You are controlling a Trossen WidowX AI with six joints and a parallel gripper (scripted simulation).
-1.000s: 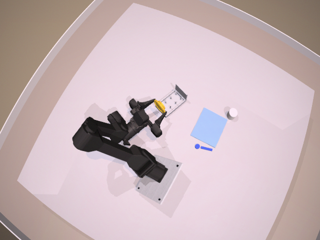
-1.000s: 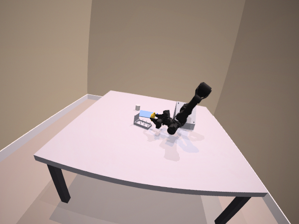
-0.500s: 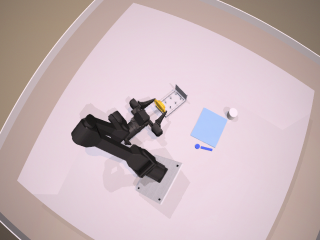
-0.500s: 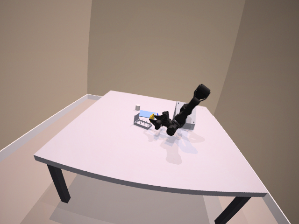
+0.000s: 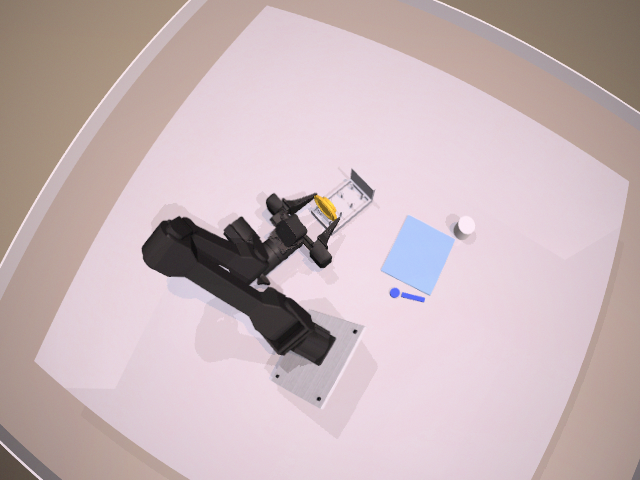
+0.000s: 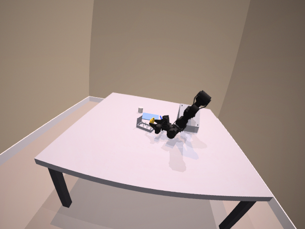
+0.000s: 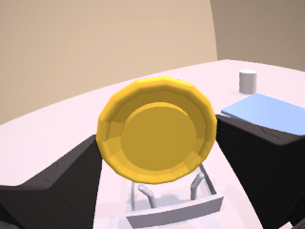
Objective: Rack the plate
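Now: the grey dish rack 5 cm below my gripper tip, 4 cm ahead of it and 2 cm to the right of it. Round my gripper tip: light blue mat: 23 cm to the right, 7 cm below, 2 cm ahead; then blue spoon: 24 cm to the right, 8 cm behind, 7 cm below; then yellow plate: 1 cm behind.
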